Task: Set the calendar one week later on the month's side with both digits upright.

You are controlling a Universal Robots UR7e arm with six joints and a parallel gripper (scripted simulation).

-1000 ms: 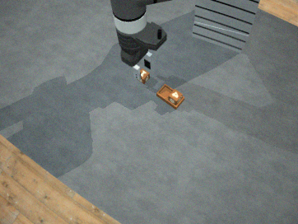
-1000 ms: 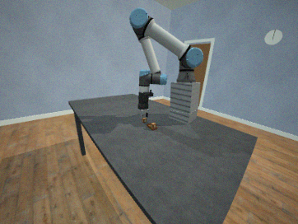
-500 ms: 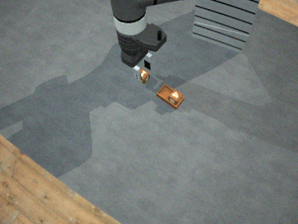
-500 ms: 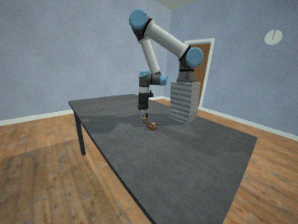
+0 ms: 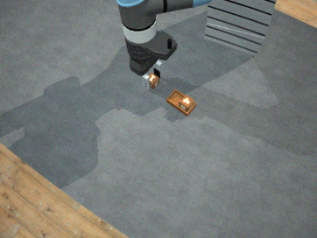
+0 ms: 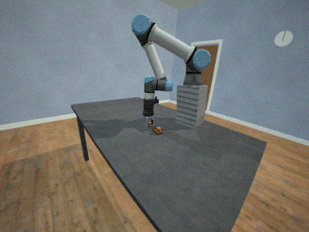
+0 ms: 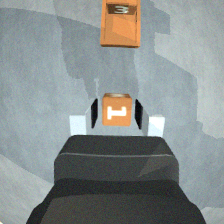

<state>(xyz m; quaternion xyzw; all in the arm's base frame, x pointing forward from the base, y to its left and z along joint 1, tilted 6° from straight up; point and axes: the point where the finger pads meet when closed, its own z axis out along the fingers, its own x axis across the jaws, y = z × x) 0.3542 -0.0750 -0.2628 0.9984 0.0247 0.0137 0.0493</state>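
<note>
Right now my hand is 2 cm above the cube. From my hand the other things lie so: tray: 11 cm to the left, 2 cm below.
</note>
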